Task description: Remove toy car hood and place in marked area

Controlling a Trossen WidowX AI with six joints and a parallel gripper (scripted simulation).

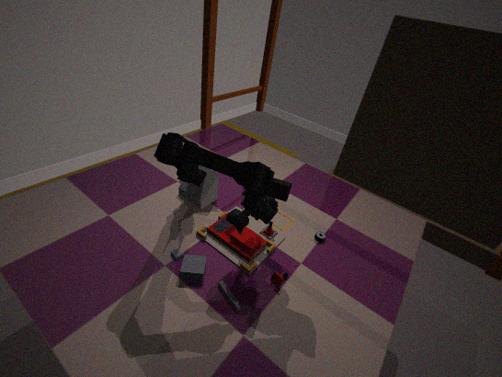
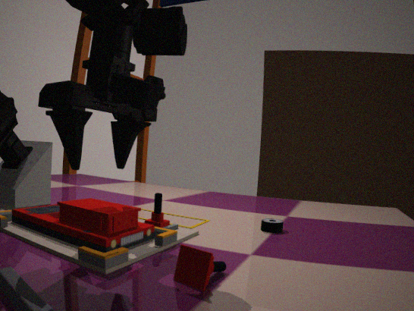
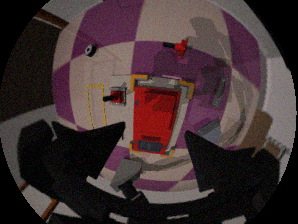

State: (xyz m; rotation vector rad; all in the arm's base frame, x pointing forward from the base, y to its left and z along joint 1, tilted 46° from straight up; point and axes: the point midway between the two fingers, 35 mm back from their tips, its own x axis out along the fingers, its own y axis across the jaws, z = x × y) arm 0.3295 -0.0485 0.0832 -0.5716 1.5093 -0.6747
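The hood is 60 mm below my gripper tip. Also, from my gripper tip: black wheel: 200 mm ahead, 230 mm to the left, 90 mm below.
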